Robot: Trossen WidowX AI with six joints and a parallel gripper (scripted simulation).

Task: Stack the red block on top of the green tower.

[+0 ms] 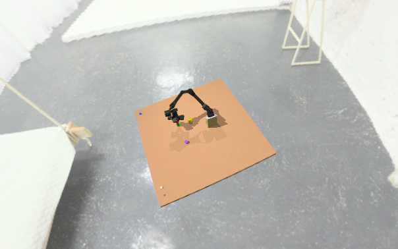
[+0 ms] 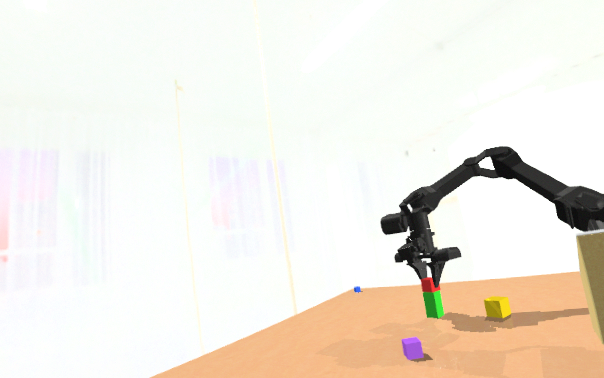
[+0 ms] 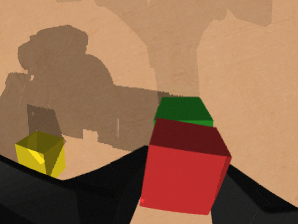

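Right now the red block is 1 cm above my gripper tip. Also, from my gripper tip: small blue block 39 cm ahead, 42 cm to the right, 6 cm below; purple block 1 cm ahead, 27 cm to the left, 6 cm below; yellow block 15 cm behind, 1 cm to the left, 6 cm below.
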